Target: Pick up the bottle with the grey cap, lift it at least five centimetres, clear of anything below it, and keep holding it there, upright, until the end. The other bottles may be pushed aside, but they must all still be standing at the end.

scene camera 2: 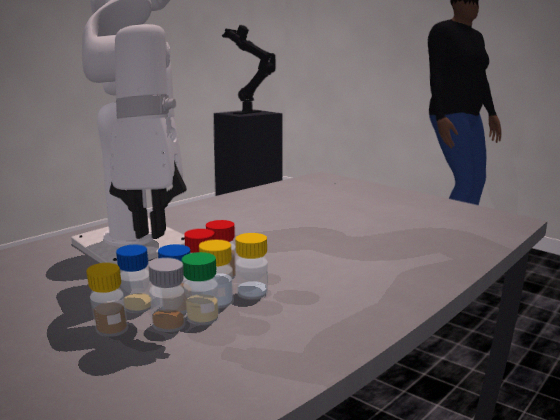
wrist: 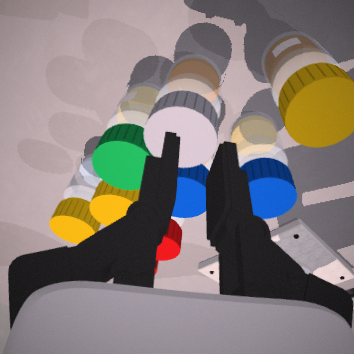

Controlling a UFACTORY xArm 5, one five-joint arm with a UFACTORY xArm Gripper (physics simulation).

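Pixels of known places: gripper, fingertip midpoint: (scene camera 2: 150, 236) (wrist: 193, 156); arm's base, link origin: (scene camera 2: 129, 237).
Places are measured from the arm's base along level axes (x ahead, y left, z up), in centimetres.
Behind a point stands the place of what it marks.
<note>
The bottle with the grey cap (scene camera 2: 166, 272) {z 8.6, x 43.1, y -8.7 cm} (wrist: 181, 135) {z 8.8, x 40.8, y -8.0 cm} stands upright on the table at the front of the group, with orange-brown contents. My gripper (scene camera 2: 150, 236) {z 14.2, x 42.1, y -10.3 cm} (wrist: 193, 156) {z 14.2, x 42.1, y -10.3 cm} is shut to a narrow gap with nothing between its fingers. In the scene view its fingertips are higher than the grey cap and behind it. In the wrist view the left fingertip overlaps the near part of the grey cap. The green-capped bottle (scene camera 2: 199, 266) {z 8.4, x 43.3, y -3.2 cm} (wrist: 121, 160) {z 8.7, x 41.4, y -2.4 cm} stands close beside it. A blue-capped bottle (scene camera 2: 174, 252) {z 8.8, x 36.4, y -4.2 cm} (wrist: 189, 192) {z 8.8, x 35.6, y -5.0 cm} is behind it, partly hidden.
A dark-yellow-capped bottle (scene camera 2: 104, 278) {z 8.3, x 39.4, y -17.7 cm} (wrist: 320, 107) {z 8.7, x 37.5, y -17.0 cm}, another blue-capped bottle (scene camera 2: 132, 258) {z 8.2, x 33.8, y -10.9 cm} (wrist: 267, 190) {z 8.7, x 32.2, y -10.7 cm}, two yellow-capped bottles (scene camera 2: 215, 252) {z 8.4, x 39.3, y 1.8 cm} (scene camera 2: 251, 245) {z 8.3, x 39.6, y 8.6 cm} and two red-capped bottles (scene camera 2: 199, 240) {z 8.3, x 32.4, y 2.4 cm} (scene camera 2: 220, 230) {z 8.4, x 29.9, y 8.1 cm} stand on the table (scene camera 2: 400, 280) {z -1.8, x 50.0, y 35.5 cm}. The white base plate (scene camera 2: 85, 244) {z -0.1, x -1.2, y -10.8 cm} is behind them.
</note>
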